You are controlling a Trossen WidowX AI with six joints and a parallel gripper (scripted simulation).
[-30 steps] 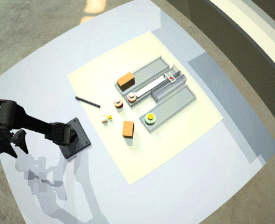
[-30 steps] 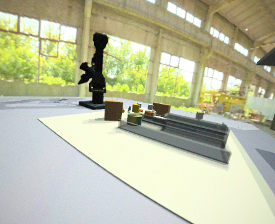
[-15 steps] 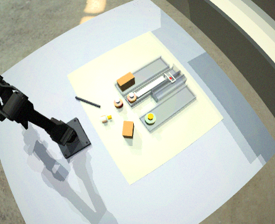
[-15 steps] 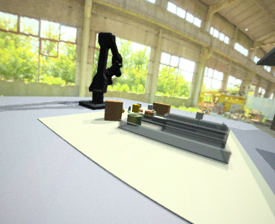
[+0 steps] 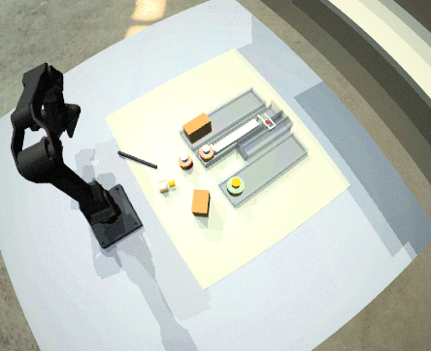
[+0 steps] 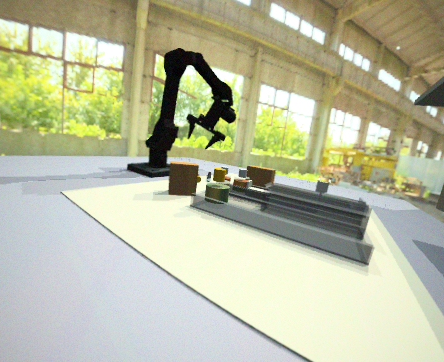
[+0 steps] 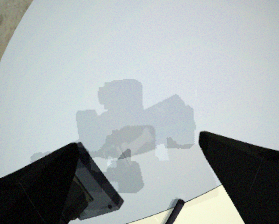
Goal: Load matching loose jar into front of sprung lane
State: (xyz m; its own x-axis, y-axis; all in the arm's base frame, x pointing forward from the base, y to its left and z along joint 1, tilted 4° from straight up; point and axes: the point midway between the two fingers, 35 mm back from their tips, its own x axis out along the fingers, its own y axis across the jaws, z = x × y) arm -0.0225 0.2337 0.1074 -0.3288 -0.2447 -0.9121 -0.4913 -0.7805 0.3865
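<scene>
Right now my gripper tip is 33 cm to the left of the brown box, 28 cm short of it and 8 cm above it. Round my gripper tip: thin black rod 18 cm ahead, 10 cm to the right, 10 cm below; grey pusher rack 52 cm ahead, 21 cm to the right, 9 cm below.
</scene>
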